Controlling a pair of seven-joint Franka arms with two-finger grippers.
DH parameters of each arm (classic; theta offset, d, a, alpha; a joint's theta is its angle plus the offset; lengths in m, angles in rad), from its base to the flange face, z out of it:
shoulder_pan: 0 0.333 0 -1.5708
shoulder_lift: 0 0 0 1.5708
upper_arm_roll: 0 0.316 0.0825 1.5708
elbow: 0 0 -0.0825 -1.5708
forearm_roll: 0 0.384 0 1.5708
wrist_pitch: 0 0 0.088 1.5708
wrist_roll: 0 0.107 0 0
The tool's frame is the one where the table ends.
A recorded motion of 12 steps. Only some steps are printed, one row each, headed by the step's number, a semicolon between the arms.
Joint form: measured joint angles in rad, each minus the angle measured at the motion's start. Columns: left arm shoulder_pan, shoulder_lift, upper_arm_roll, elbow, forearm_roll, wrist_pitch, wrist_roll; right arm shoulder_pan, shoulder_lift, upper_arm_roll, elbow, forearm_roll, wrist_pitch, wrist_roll.
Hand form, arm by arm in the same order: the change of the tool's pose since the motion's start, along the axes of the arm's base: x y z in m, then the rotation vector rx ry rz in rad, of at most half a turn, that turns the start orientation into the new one. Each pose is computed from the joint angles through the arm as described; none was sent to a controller.
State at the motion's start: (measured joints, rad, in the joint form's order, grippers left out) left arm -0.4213 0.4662 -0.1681 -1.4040 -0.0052 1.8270 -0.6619; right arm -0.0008 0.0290 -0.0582 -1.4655 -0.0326 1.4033 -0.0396
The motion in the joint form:
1: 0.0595 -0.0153 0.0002 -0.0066 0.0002 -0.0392 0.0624; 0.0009 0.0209 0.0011 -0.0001 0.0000 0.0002 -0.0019
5: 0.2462 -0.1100 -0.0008 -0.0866 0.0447 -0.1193 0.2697; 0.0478 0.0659 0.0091 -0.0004 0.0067 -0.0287 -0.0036
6: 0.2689 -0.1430 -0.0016 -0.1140 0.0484 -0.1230 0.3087; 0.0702 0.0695 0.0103 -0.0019 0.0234 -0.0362 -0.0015
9: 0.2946 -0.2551 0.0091 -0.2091 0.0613 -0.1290 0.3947; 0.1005 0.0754 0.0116 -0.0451 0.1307 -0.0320 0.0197
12: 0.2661 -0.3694 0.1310 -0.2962 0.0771 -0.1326 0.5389; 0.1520 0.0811 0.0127 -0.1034 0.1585 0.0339 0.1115
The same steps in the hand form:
1: 0.0145 0.0382 0.0041 0.0126 0.0223 -0.0061; 0.0065 0.0011 -0.0115 0.0002 0.0209 0.0039
5: 0.0350 0.1643 0.0229 0.0685 0.0576 -0.0474; 0.0169 0.0326 -0.0388 0.0072 0.0949 0.0598
6: 0.0308 0.1796 0.0311 0.0716 0.0538 -0.0665; 0.0168 0.0479 -0.0420 0.0226 0.1072 0.0820
9: 0.0075 0.2065 0.0558 0.0921 0.0375 -0.1221; 0.0154 0.0787 -0.0639 0.1248 0.1526 0.0952
12: -0.0113 0.2632 0.0819 0.1189 0.0155 -0.1768; 0.0175 0.1114 -0.0890 0.1329 0.1579 0.0497

